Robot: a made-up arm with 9 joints. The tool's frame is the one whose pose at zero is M. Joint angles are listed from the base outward.
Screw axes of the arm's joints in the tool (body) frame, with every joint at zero. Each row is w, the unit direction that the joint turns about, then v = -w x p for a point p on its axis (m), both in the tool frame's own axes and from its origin. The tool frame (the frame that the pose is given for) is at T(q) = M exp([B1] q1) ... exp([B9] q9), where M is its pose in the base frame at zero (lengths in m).
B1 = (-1, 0, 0, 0, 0.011, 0.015)
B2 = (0, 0, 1, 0.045, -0.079, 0)
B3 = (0, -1, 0, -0.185, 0, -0.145)
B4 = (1, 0, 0, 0, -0.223, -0.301)
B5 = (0, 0, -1, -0.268, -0.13, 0)
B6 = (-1, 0, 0, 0, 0.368, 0.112)
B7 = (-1, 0, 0, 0, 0.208, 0.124)
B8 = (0, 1, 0, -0.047, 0, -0.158)
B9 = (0, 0, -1, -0.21, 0.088, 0)
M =
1 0 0 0.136
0 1 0 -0.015
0 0 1 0.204
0 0 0 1
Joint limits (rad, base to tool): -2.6..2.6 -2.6..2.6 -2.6..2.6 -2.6..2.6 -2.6..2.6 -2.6..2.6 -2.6..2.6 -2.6..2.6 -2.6..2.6
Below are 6 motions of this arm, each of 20 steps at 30 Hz.
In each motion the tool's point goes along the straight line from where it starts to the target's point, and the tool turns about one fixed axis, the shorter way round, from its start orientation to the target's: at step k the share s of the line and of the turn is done. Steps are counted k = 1, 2, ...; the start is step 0. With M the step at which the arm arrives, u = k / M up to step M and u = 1 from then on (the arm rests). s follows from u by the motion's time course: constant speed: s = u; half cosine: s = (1 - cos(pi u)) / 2; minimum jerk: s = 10 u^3 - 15 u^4 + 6 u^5.
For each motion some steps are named. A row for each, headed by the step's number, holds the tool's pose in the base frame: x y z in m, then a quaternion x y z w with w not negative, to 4 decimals.
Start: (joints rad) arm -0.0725 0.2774 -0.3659 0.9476 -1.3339 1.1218 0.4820 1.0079 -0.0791
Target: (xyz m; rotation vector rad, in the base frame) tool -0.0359 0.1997 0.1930 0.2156 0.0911 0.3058
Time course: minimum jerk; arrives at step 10
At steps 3, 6, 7, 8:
3: -0.0872 0.1853 0.1578 -0.2043 -0.0133 0.2424 0.9483
6: -0.0553 0.1942 0.1797 -0.0115 0.0233 0.1888 0.9817
7: -0.0459 0.1969 0.1861 0.0463 0.0340 0.1712 0.9836
8: -0.0394 0.1987 0.1906 0.0856 0.0413 0.1589 0.9827

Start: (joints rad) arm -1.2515 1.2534 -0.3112 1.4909 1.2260 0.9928 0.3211 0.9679 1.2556
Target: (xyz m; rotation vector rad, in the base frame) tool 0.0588 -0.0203 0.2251 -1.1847 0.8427 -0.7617
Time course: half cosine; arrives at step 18
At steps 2, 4, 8, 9, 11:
2: -0.1395 0.1378 0.2938 -0.5180 0.3561 0.1561 0.7619
4: -0.1218 0.1237 0.2877 -0.5245 0.3618 0.1115 0.7626
8: -0.0612 0.0754 0.2667 -0.5385 0.3754 -0.0420 0.7532
9: -0.0434 0.0612 0.2605 -0.5402 0.3777 -0.0870 0.7470
11: -0.0085 0.0333 0.2484 -0.5402 0.3799 -0.1749 0.7302

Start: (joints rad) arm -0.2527 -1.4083 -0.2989 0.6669 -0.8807 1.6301 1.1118 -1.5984 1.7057
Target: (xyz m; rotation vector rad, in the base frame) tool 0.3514 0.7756 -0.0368 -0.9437 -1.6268 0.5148
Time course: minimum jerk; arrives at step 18
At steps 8, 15, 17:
8: 0.5599 0.6262 -0.1760 -0.3627 -0.6892 -0.0263 0.6267
15: 0.3637 0.7668 -0.0450 -0.3991 -0.6917 0.2044 0.5661
17: 0.3519 0.7752 -0.0372 -0.4005 -0.6906 0.2179 0.5614

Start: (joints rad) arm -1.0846 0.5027 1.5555 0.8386 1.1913 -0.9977 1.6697 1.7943 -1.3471
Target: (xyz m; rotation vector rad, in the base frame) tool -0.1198 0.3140 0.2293 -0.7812 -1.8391 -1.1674
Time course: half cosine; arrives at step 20
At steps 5, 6, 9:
5: 0.1825 0.8972 0.1628 -0.6675 -0.0244 -0.7430 0.0424
6: 0.1613 0.8565 0.1674 -0.6594 -0.0825 -0.7437 0.0731
9: 0.0850 0.7091 0.1843 -0.6066 -0.2876 -0.7189 0.1802

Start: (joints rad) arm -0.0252 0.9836 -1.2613 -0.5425 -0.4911 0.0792 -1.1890 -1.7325 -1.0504
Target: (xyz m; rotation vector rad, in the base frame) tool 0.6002 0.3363 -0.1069 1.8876 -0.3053 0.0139
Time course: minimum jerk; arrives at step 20
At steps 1, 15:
1: 0.7328 0.3683 0.1467 0.1928 -0.0583 0.6685 0.7159
15: 0.6139 0.3396 -0.0806 0.7693 -0.1277 0.0863 0.6200

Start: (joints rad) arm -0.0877 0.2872 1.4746 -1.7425 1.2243 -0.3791 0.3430 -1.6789 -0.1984
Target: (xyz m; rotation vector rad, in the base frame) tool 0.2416 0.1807 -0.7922 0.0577 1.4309 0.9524
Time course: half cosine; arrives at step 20
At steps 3, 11, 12, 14, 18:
3: -0.0039 0.7626 -0.5354 0.6135 0.5584 0.4266 0.3604
11: 0.1321 0.4403 -0.6776 0.3059 0.6333 0.4476 0.5522
12: 0.1519 0.3933 -0.6984 0.2565 0.6371 0.4455 0.5744
14: 0.1881 0.3076 -0.7362 0.1644 0.6391 0.4382 0.6104
18: 0.2352 0.1958 -0.7856 0.0420 0.6322 0.4223 0.6482

